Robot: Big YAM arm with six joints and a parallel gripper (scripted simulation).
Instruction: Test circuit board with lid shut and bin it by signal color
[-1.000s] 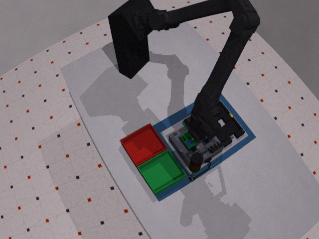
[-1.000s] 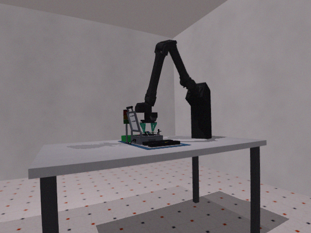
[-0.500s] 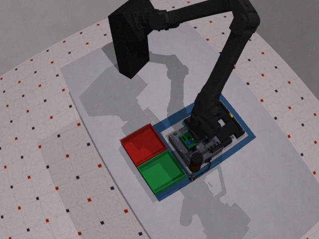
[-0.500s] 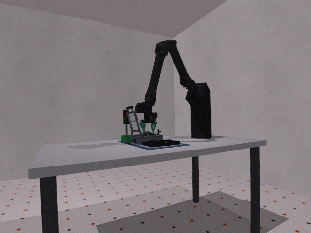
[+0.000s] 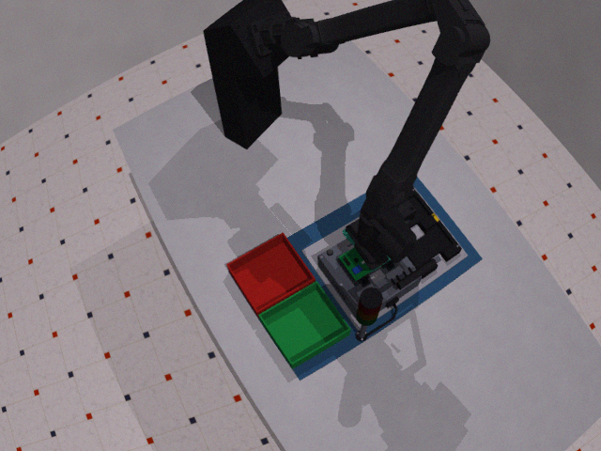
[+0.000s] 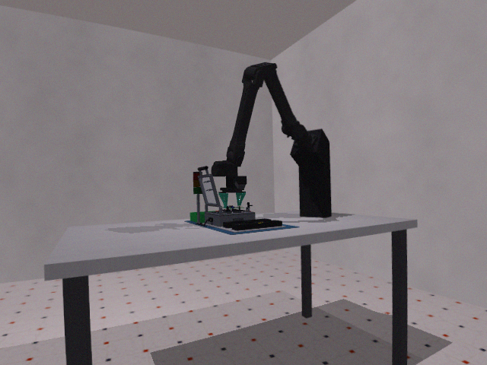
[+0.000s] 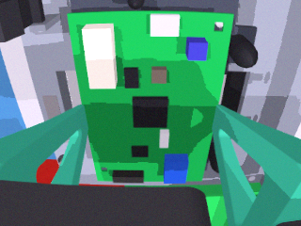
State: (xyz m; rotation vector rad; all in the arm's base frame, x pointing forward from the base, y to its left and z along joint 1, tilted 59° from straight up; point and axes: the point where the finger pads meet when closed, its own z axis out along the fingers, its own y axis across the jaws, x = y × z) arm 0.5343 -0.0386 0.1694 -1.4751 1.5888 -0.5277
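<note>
The green circuit board is right at my hand. From my hand the other things lie so: latch hook 70 mm behind, 50 mm to the left; tester lid 120 mm ahead, 20 mm to the left, 100 mm above; tester plate 10 mm ahead, 10 mm to the left, 10 mm below.
</note>
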